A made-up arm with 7 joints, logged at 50 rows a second.
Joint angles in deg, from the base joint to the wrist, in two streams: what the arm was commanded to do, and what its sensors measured. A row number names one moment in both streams.
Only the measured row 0 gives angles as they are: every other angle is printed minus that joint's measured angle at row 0.
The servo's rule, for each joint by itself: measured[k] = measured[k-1] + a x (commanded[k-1-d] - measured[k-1]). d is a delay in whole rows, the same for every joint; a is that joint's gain. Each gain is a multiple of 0.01, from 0.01 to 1. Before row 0 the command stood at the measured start. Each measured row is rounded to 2 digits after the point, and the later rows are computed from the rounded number. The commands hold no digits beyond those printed.
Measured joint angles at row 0:
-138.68 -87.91 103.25 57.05 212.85 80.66 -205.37
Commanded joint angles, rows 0 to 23:
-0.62 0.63 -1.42 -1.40 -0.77 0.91 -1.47
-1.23 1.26 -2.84 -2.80 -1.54 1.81 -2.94
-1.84 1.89 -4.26 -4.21 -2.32 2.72 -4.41
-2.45 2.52 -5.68 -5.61 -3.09 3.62 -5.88
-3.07 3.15 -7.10 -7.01 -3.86 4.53 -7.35
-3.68 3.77 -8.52 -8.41 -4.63 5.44 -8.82
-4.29 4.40 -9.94 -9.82 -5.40 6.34 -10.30
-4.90 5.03 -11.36 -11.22 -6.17 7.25 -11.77
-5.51 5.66 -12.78 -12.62 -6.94 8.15 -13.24
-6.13 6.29 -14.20 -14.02 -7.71 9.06 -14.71
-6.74 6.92 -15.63 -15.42 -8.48 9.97 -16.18
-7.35 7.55 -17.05 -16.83 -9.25 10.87 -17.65
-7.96 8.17 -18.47 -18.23 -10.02 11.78 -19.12
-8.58 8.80 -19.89 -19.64 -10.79 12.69 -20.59
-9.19 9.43 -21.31 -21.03 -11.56 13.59 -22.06
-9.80 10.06 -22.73 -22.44 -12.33 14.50 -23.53
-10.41 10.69 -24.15 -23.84 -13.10 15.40 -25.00
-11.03 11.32 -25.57 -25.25 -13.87 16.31 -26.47
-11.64 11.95 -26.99 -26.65 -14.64 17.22 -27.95
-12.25 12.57 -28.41 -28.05 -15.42 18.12 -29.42
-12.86 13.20 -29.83 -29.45 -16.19 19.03 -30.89
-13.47 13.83 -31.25 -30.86 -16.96 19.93 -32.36
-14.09 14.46 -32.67 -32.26 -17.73 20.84 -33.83
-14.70 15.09 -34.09 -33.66 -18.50 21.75 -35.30
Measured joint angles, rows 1 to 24:
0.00 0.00 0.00 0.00 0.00 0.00 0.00
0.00 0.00 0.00 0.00 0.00 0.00 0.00
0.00 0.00 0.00 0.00 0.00 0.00 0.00
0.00 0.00 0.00 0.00 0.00 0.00 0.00
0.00 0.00 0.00 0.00 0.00 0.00 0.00
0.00 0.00 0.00 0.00 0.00 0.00 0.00
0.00 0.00 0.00 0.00 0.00 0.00 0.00
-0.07 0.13 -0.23 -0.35 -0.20 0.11 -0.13
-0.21 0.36 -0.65 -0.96 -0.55 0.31 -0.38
-0.41 0.67 -1.23 -1.77 -1.01 0.60 -0.74
-0.65 1.04 -1.94 -2.73 -1.55 0.96 -1.20
-0.94 1.46 -2.77 -3.80 -2.15 1.39 -1.75
-1.27 1.92 -3.69 -4.95 -2.79 1.88 -2.39
-1.63 2.42 -4.69 -6.17 -3.47 2.42 -3.10
-2.02 2.94 -5.76 -7.43 -4.17 3.00 -3.88
-2.44 3.48 -6.88 -8.73 -4.89 3.62 -4.72
-2.88 4.04 -8.05 -10.05 -5.62 4.27 -5.62
-3.34 4.62 -9.26 -11.39 -6.36 4.95 -6.57
-3.82 5.21 -10.51 -12.75 -7.11 5.66 -7.57
-4.32 5.80 -11.78 -14.12 -7.87 6.39 -8.61
-4.83 6.40 -13.08 -15.50 -8.63 7.15 -9.69
-5.35 7.01 -14.40 -16.88 -9.39 7.92 -10.80
-5.88 7.62 -15.73 -18.27 -10.15 8.71 -11.95
-6.42 8.23 -17.08 -19.66 -10.92 9.51 -13.12
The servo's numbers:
d 7
a 0.12 0.20 0.16 0.25 0.26 0.12 0.09

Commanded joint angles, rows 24 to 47:
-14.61 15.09 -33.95 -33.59 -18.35 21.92 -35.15
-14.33 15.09 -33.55 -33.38 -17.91 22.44 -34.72
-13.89 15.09 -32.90 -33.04 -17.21 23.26 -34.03
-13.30 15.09 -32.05 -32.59 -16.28 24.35 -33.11
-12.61 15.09 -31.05 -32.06 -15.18 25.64 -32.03
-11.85 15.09 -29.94 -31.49 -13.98 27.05 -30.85
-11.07 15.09 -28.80 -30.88 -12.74 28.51 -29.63
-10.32 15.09 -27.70 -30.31 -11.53 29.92 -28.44
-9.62 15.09 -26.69 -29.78 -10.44 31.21 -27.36
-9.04 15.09 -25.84 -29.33 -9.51 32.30 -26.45
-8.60 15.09 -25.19 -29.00 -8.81 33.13 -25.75
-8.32 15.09 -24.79 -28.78 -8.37 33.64 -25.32
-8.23 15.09 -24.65 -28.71 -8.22 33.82 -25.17
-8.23 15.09 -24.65 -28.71 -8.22 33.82 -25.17
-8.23 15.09 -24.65 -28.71 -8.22 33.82 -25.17
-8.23 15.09 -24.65 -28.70 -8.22 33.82 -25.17
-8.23 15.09 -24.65 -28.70 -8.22 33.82 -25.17
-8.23 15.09 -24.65 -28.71 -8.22 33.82 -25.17
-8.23 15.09 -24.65 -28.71 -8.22 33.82 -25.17
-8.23 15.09 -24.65 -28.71 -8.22 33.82 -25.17
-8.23 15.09 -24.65 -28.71 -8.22 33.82 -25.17
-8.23 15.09 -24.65 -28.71 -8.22 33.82 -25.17
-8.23 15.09 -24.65 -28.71 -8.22 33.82 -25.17
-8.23 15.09 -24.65 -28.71 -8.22 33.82 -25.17
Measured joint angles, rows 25 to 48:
-6.97 8.85 -18.44 -21.06 -11.69 10.33 -14.32
-7.53 9.47 -19.81 -22.46 -12.46 11.16 -15.55
-8.10 10.09 -21.19 -23.86 -13.23 12.00 -16.80
-8.67 10.71 -22.57 -25.26 -14.00 12.84 -18.07
-9.25 11.33 -23.96 -26.66 -14.77 13.69 -19.36
-9.83 11.96 -25.35 -28.06 -15.54 14.55 -20.66
-10.41 12.59 -26.75 -29.46 -16.31 15.41 -21.98
-10.91 13.09 -27.90 -30.49 -16.84 16.19 -23.17
-11.32 13.49 -28.80 -31.21 -17.12 16.94 -24.21
-11.63 13.81 -29.46 -31.67 -17.14 17.70 -25.09
-11.83 14.07 -29.87 -31.90 -16.92 18.50 -25.81
-11.92 14.27 -30.06 -31.94 -16.47 19.36 -26.37
-11.91 14.43 -30.04 -31.83 -15.82 20.28 -26.77
-11.81 14.56 -29.84 -31.59 -15.02 21.27 -27.03
-11.63 14.67 -29.50 -31.27 -14.11 22.31 -27.16
-11.39 14.75 -29.05 -30.90 -13.16 23.38 -27.18
-11.11 14.82 -28.54 -30.51 -12.21 24.45 -27.11
-10.81 14.87 -28.00 -30.13 -11.33 25.49 -26.99
-10.51 14.91 -27.49 -29.79 -10.56 26.47 -26.84
-10.24 14.95 -27.04 -29.52 -9.95 27.35 -26.69
-10.00 14.98 -26.66 -29.32 -9.50 28.13 -26.55
-9.79 15.00 -26.34 -29.17 -9.17 28.81 -26.43
-9.60 15.02 -26.07 -29.05 -8.92 29.41 -26.32
-9.44 15.03 -25.84 -28.96 -8.74 29.94 -26.22

